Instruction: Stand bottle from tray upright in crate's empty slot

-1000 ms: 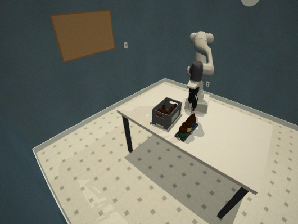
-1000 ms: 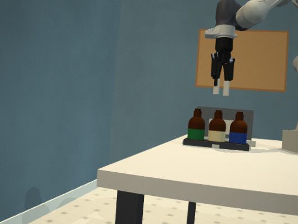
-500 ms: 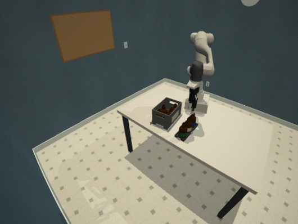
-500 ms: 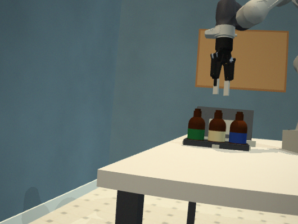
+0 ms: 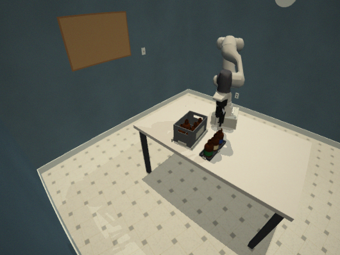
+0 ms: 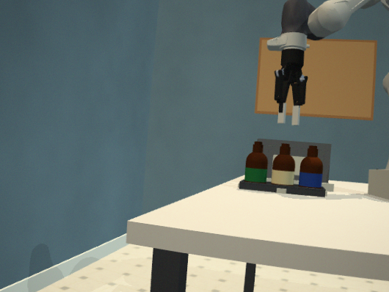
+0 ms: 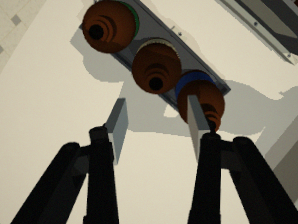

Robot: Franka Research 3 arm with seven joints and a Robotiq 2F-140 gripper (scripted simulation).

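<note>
Now: the blue-labelled bottle 90 mm behind my hand and 170 mm below it. From my hand the other things lie so: grey crate: 40 mm behind, 250 mm to the right, 170 mm below; then dark tray: 240 mm below; then green-labelled bottle: 90 mm ahead, 10 mm to the right, 170 mm below.
</note>
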